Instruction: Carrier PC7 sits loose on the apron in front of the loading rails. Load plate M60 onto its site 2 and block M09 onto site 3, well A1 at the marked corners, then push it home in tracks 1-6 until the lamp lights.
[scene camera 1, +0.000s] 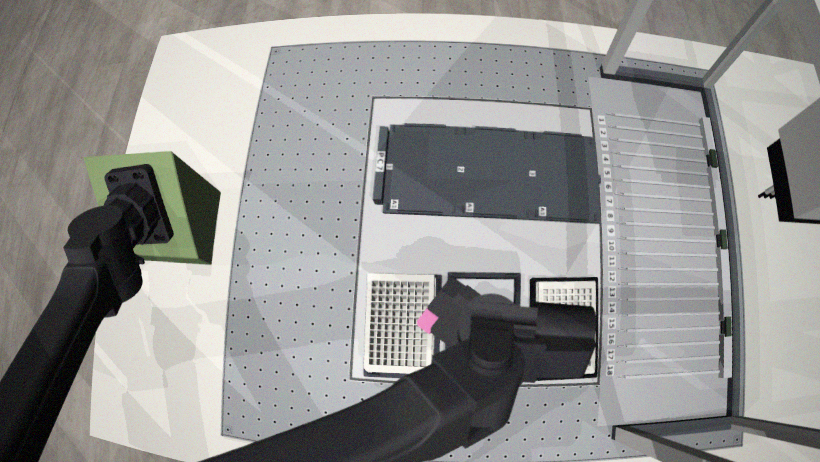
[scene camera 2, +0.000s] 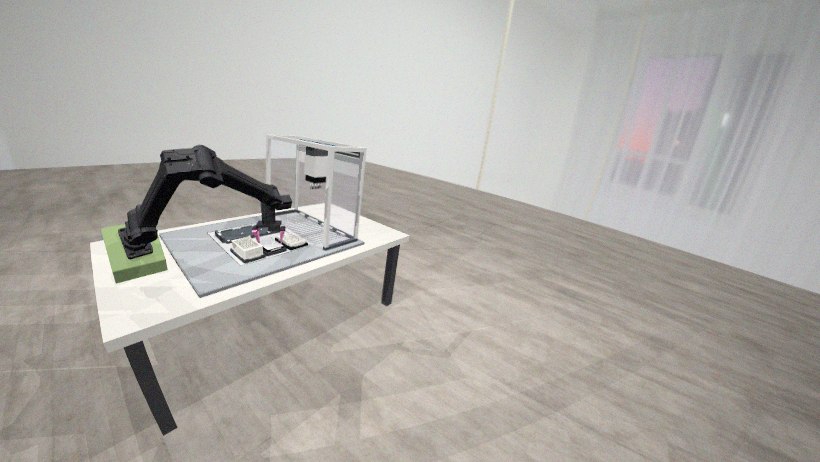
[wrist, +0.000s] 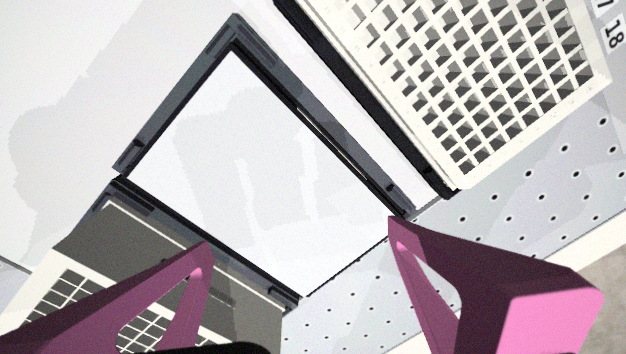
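Pixels of known places: gripper, fingertip midpoint: (scene camera 2: 270, 243) (wrist: 298, 238); arm's base, link origin: (scene camera 1: 141, 203) (scene camera 2: 135, 241).
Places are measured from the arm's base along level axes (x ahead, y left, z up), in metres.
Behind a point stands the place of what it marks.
Observation:
Carrier PC7 (scene camera 1: 493, 186) @[x 0.500, y 0.033, z -0.091 m] (scene camera 2: 231, 234) @[x 0.406, y 0.073, z -0.091 m] lies dark and flat on the apron (scene camera 1: 476, 243) @[x 0.474, y -0.045, z -0.102 m]; nothing stands on its sites 1, 2 and 3. A1 labels show along one long edge. Its right end is beside the loading rails (scene camera 1: 631, 398) @[x 0.697, y -0.279, z -0.102 m]. A tall white gridded piece (scene camera 1: 400, 344) @[x 0.372, y -0.181, z -0.070 m] (scene camera 2: 247, 249) @[x 0.345, y -0.213, z -0.048 m] (wrist: 127, 230) @[x 0.416, y -0.111, z -0.075 m] and a lower white gridded piece (scene camera 1: 565, 295) @[x 0.591, y -0.125, z -0.077 m] (scene camera 2: 294, 240) @[x 0.589, y -0.201, z -0.075 m] (wrist: 538, 132) @[x 0.594, y -0.229, z -0.076 m] stand in dark holders; no M60 or M09 marking is readable. My gripper (scene camera 2: 269, 238) @[x 0.473, y -0.178, z -0.070 m] (wrist: 298, 238) @[x 0.473, y -0.178, z -0.070 m] is open and empty, low over the middle holder (scene camera 1: 484, 276) @[x 0.481, y -0.096, z -0.076 m] (wrist: 172, 102) @[x 0.481, y -0.090, z -0.090 m]. The arm hides much of it in scene camera 1.
The wide-spread fingertips are near the middle holder's two long sides, close to the tall piece. A grey-framed enclosure (scene camera 1: 627, 37) @[x 0.713, y 0.228, z 0.020 m] (scene camera 2: 328, 200) @[x 0.671, y -0.336, z 0.143 m] stands around the rails, with a hanging head (scene camera 1: 803, 166) @[x 0.785, y -0.054, z 0.220 m] (scene camera 2: 315, 166) @[x 0.786, y -0.095, z 0.250 m]. The arm's green base block (scene camera 1: 195, 223) @[x 0.078, y -0.021, z -0.044 m] (scene camera 2: 140, 269) @[x -0.013, y -0.064, z -0.084 m] is at the left.

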